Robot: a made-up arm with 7 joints.
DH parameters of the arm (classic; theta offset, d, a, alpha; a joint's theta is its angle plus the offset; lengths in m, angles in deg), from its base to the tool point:
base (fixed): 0 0 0 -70
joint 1: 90 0 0 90
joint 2: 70 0 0 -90
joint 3: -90 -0.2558 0.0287 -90
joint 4: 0 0 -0.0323 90
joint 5: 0 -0.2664 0 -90
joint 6: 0 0 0 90
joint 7: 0 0 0 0
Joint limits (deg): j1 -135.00..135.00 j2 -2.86..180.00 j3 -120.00..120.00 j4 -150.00..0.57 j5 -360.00..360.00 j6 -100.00..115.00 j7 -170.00..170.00
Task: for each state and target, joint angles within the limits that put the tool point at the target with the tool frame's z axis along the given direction. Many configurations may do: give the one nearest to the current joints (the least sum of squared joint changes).
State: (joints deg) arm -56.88 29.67 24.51 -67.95 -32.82 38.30 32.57
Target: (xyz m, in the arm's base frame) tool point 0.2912 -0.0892 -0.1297 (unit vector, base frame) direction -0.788 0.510 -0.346
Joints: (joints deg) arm -18.16 22.78 -28.83 -115.30 -34.69 13.21 32.57
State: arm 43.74 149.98 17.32 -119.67 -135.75 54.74 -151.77
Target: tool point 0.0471 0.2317 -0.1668 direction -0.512 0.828 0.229
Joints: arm 62.51 132.37 -28.08 -126.57 -128.62 78.84 -151.77
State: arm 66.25 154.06 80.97 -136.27 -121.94 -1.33 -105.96
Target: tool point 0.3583 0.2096 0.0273 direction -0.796 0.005 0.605
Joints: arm 82.08 125.92 71.17 -88.73 -85.81 -23.40 -105.96
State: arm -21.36 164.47 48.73 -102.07 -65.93 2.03 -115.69
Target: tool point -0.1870 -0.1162 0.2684 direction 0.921 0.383 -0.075
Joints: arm -37.85 146.59 83.75 -110.70 -59.48 52.65 -115.69
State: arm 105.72 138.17 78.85 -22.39 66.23 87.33 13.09
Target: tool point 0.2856 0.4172 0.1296 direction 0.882 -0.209 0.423
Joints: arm 94.61 143.89 69.24 0.51 57.07 114.95 13.09
